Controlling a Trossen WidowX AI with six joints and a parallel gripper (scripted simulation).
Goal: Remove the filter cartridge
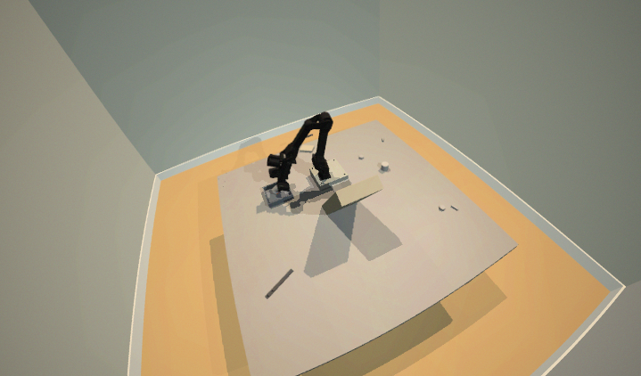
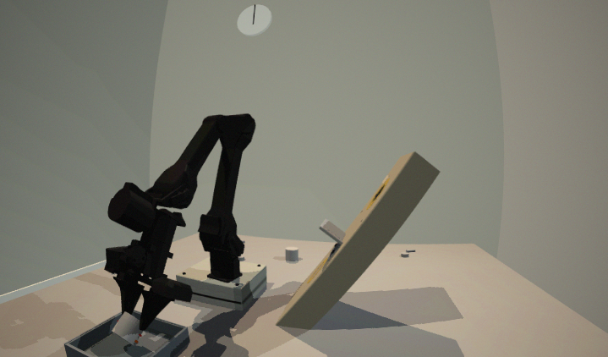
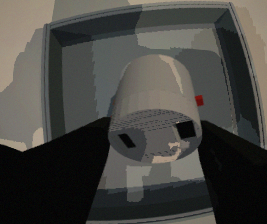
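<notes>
Now: gripper tip 1 cm to the left of the round grey filter cartridge. Round my gripper tip: tray 4 cm below, 1 cm to the right; tan block 37 cm behind, 24 cm to the left, 4 cm below; tan service panel 33 cm to the left, 31 cm ahead, 14 cm above.
</notes>
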